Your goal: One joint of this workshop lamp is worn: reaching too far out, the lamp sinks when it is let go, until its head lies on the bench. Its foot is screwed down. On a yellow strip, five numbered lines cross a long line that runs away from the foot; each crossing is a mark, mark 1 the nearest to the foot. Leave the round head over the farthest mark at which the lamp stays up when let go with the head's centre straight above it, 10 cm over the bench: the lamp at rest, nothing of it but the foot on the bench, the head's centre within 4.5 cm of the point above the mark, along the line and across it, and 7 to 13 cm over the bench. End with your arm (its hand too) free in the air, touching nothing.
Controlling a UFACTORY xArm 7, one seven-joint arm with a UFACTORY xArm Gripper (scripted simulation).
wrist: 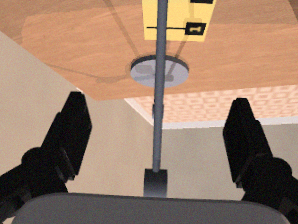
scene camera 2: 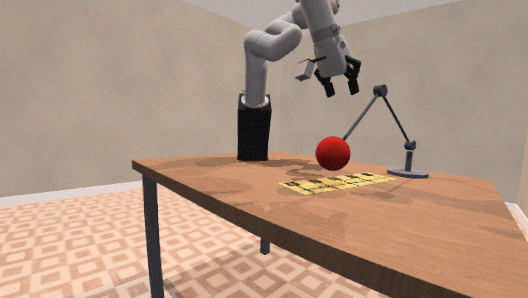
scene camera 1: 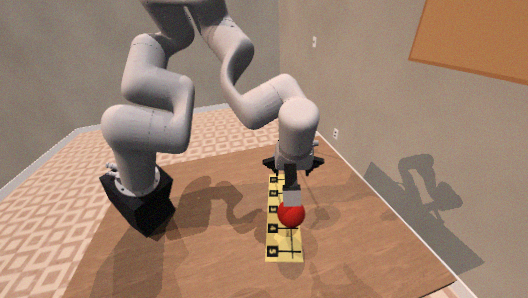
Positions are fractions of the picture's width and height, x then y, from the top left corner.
Labels:
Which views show my gripper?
The wrist view, scene camera 2 and scene camera 1: all of them.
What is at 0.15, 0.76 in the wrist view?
My gripper.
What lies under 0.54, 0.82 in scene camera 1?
A yellow strip.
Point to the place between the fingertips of my gripper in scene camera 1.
At 0.55, 0.58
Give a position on a round grey foot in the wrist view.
0.48, 0.32

